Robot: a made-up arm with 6 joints. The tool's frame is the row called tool. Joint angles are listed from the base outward. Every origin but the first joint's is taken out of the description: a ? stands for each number. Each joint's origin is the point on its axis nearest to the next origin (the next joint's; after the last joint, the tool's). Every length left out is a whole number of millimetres.
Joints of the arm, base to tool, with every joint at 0 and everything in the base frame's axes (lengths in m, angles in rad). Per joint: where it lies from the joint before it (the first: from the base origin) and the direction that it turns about. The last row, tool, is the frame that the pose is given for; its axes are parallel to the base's.
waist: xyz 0.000 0.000 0.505 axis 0 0 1
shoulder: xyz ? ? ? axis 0 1 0
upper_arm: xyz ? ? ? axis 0 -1 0
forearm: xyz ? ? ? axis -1 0 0
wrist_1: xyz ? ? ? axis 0 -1 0
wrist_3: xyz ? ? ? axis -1 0 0
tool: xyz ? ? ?
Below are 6 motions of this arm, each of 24 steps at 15 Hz.
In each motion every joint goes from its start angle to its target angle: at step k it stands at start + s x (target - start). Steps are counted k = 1, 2, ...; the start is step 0. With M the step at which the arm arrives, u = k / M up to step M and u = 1 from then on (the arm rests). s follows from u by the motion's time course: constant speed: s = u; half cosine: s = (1 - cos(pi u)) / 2; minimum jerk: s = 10 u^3 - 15 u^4 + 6 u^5.
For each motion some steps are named. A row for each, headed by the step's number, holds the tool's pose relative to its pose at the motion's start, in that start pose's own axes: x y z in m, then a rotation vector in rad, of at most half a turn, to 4 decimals.
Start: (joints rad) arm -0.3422 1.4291 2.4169 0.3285 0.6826 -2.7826
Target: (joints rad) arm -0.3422 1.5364 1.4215 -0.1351 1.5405 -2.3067
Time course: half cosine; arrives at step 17
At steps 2, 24:
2: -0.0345 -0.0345 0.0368 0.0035 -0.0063 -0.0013
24: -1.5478 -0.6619 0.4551 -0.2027 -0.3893 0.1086

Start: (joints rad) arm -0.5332 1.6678 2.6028 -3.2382 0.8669 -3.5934
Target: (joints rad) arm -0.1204 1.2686 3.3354 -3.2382 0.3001 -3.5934
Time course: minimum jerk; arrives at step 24
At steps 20, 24:
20: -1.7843 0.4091 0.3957 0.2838 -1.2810 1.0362
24: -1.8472 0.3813 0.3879 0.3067 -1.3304 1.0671

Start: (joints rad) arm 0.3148 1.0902 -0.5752 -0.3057 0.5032 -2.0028
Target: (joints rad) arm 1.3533 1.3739 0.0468 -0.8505 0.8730 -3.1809
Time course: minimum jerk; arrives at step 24
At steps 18, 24:
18: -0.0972 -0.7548 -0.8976 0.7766 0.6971 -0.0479
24: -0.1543 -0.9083 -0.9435 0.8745 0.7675 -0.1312

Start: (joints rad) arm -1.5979 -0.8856 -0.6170 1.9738 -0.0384 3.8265
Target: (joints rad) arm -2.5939 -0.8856 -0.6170 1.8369 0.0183 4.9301
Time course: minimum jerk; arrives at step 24
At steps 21, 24:
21: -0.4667 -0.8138 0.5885 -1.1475 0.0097 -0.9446
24: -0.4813 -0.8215 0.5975 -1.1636 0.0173 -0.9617

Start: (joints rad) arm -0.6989 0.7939 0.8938 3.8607 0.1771 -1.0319
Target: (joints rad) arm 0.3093 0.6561 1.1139 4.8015 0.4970 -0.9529
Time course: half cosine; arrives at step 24
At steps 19, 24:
19: -1.2483 -1.6315 -0.0427 -0.6083 0.4241 -0.5058
24: -1.4602 -1.7169 -0.0763 -0.6267 0.5096 -0.5392

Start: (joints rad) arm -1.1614 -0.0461 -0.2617 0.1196 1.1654 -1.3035
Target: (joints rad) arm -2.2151 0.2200 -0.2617 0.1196 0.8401 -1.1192
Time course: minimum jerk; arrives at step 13
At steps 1, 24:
1: -0.0018 -0.0040 0.0066 -0.0041 -0.0016 -0.0034
24: -1.0528 -0.1242 1.6257 -0.7878 -0.5539 -0.9142

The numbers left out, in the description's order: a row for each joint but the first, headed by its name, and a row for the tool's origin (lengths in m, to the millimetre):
shoulder: 0.182 0.000 0.000
upper_arm: 0.000 0.000 0.780
forearm: 1.572 0.000 0.142
wrist_1: 0.000 0.000 0.000
wrist_3: 0.132 0.000 0.000
tool: 0.000 0.000 0.000

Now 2 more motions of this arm.
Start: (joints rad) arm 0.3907 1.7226 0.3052 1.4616 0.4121 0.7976
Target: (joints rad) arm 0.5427 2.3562 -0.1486 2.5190 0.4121 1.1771
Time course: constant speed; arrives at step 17
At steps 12, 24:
12: -0.1602 1.0702 0.9288 -0.6818 -0.9477 0.4760
24: -0.5129 1.3821 1.2487 -0.8763 -1.4472 0.4533

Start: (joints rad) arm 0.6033 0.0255 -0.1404 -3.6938 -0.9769 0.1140
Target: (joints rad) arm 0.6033 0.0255 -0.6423 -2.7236 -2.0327 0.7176
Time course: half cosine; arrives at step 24
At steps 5, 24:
5: -0.0553 0.0287 0.0388 -0.1352 0.0735 -0.0633
24: -0.6821 0.2735 0.2532 -0.6437 0.8129 -0.6906

